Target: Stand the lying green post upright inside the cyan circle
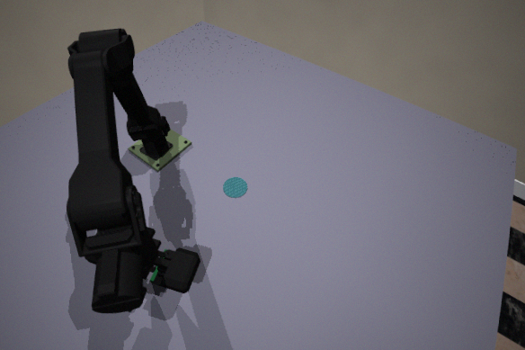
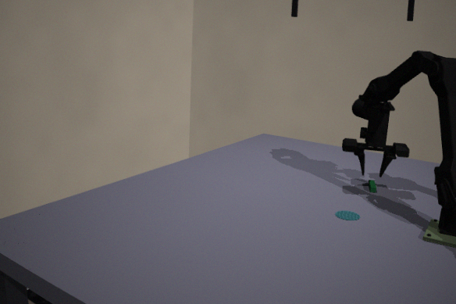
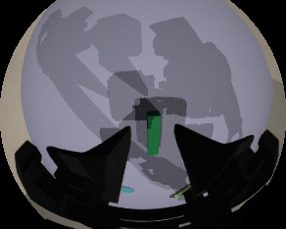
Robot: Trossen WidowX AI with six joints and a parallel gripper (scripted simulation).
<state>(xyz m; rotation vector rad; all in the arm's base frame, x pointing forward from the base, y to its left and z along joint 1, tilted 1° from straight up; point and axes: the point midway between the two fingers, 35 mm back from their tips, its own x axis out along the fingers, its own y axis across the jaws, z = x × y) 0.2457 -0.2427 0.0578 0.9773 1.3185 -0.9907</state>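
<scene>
The green post lies 1 cm behind my hand, 2 cm to the left of it and 6 cm below it. Also, from my hand: cyan circle (26 cm to the left, 7 cm below).
</scene>
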